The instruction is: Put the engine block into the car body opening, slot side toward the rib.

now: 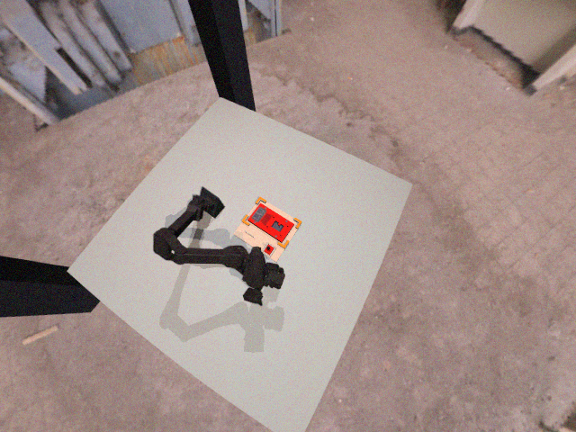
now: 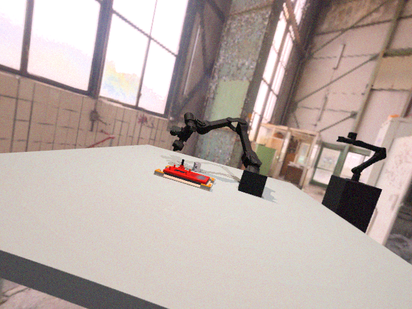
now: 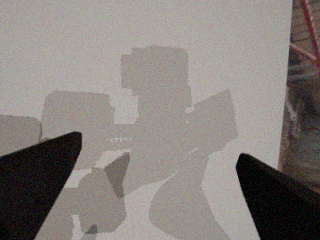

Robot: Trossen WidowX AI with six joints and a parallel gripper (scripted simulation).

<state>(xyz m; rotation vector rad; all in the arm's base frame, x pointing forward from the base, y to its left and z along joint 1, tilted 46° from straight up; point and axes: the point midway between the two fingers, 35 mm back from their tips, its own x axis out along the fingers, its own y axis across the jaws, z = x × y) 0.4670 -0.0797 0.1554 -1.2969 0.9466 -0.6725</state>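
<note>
My gripper tip is 18 cm past the engine block, 9 cm to the right of it and 7 cm above it.
</note>
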